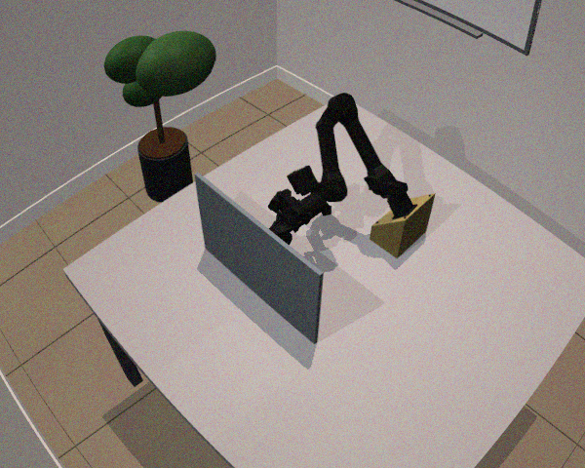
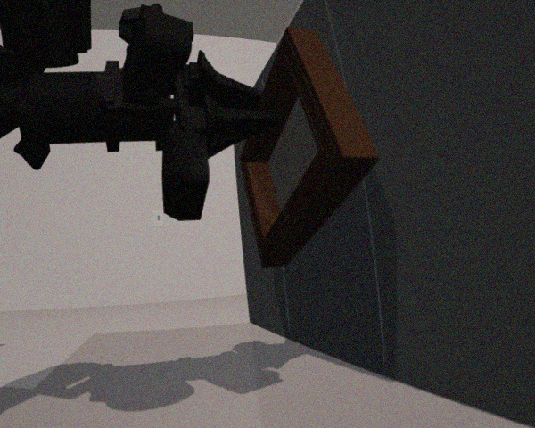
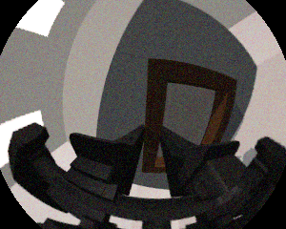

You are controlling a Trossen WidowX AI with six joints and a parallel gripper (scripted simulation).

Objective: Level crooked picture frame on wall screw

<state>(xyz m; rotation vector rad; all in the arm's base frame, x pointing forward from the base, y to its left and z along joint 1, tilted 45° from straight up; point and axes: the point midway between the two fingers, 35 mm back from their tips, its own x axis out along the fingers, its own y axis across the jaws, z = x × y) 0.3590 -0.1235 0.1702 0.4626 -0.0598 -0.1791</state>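
Now: the brown wooden picture frame 2 cm to the right of my gripper tip and 5 cm below it. Round my gripper tip: dark grey wall panel 2 cm ahead, 1 cm to the right, 6 cm below.
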